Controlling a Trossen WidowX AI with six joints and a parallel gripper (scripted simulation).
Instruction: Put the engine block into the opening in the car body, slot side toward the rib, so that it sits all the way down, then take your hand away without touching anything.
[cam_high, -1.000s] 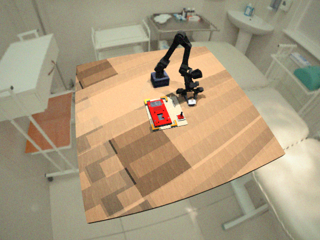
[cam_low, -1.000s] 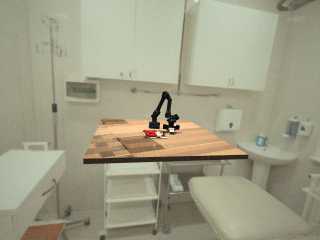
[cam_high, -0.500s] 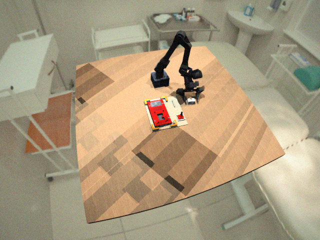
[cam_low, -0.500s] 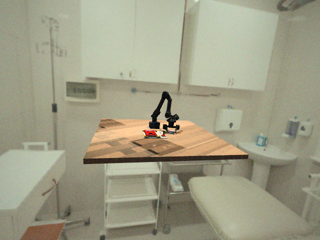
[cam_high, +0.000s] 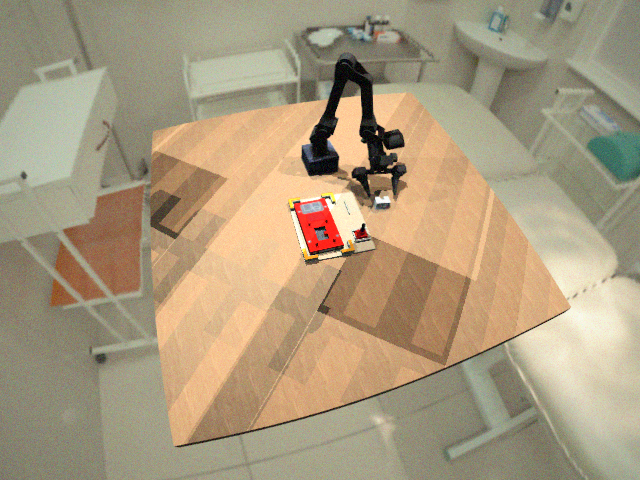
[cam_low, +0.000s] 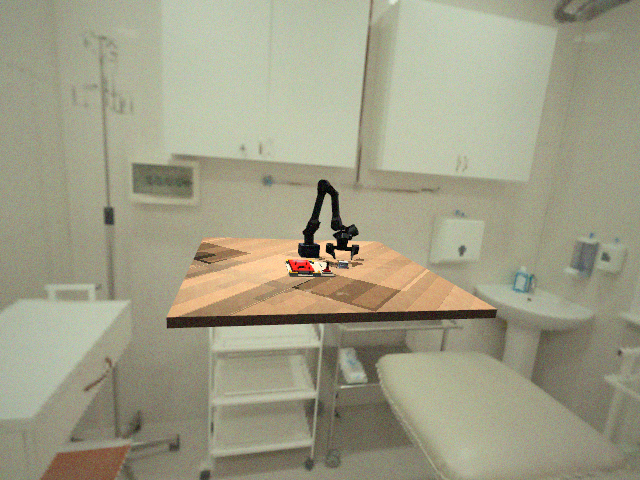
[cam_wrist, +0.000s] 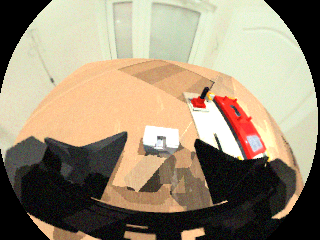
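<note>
Now: gripper tip 20 mm above the engine block and 10 mm short of it.
</note>
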